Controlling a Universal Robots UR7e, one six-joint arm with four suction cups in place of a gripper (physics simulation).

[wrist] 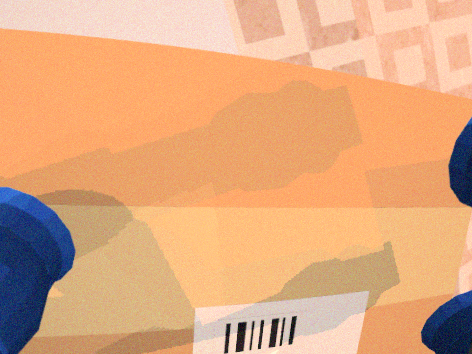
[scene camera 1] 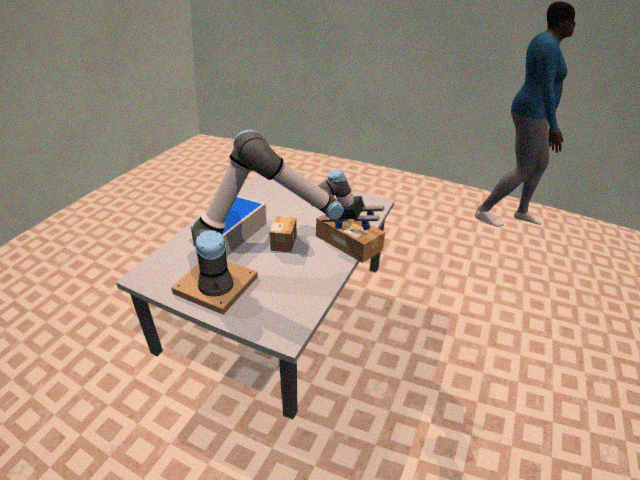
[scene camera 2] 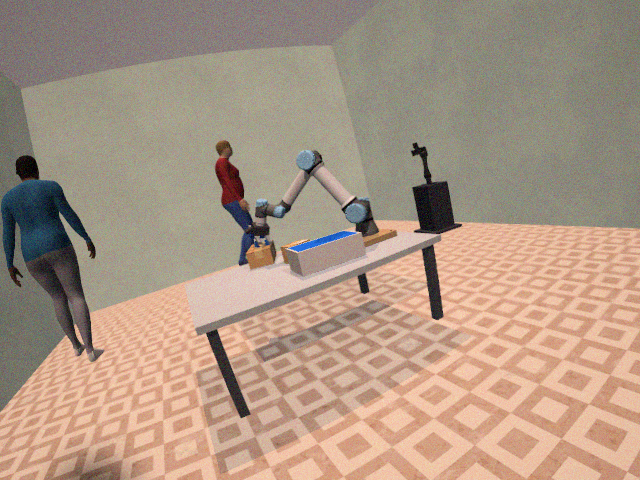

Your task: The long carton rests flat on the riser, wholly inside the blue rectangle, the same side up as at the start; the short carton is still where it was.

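The long carton lies flat on the table near its far right edge, with a barcode label on top. My suction gripper sits right at the carton's top face. One blue cup shows at the left edge of the wrist view. The carton rests on the table and is not lifted. The short carton stands between it and the grey riser. The riser's blue rectangle is bare.
The arm's base stands on a wooden plate at the table's near left. A person in blue walks on the floor at the right. A person in red stands behind the table. A black pedestal stands at the back.
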